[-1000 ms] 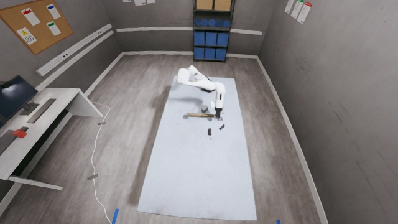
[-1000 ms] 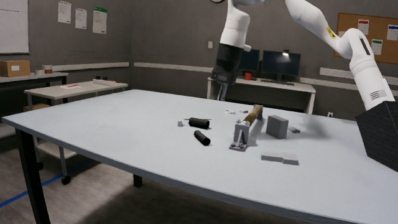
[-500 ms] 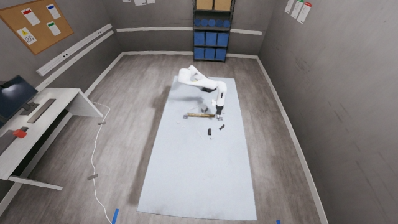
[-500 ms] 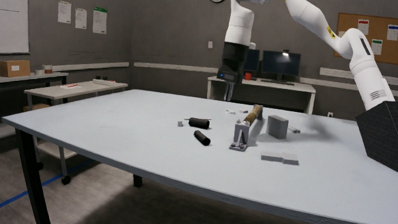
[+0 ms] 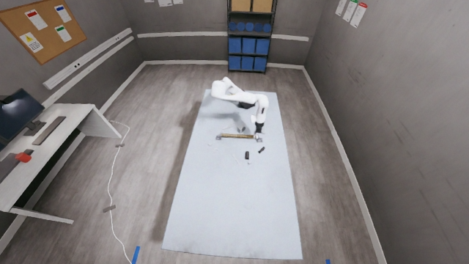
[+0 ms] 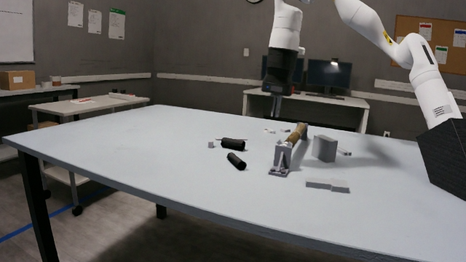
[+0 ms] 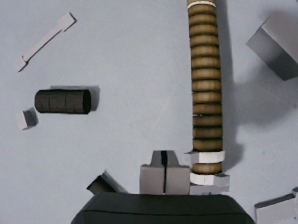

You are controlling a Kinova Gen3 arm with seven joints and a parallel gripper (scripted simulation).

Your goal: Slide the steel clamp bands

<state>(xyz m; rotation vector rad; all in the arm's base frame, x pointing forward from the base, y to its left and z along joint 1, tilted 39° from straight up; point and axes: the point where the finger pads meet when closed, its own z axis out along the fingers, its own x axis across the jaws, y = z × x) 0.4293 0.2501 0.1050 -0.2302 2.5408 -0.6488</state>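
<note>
Now: hand 13 cm past the grey block, 12 cm to the left of it and 12 cm above it.
</note>
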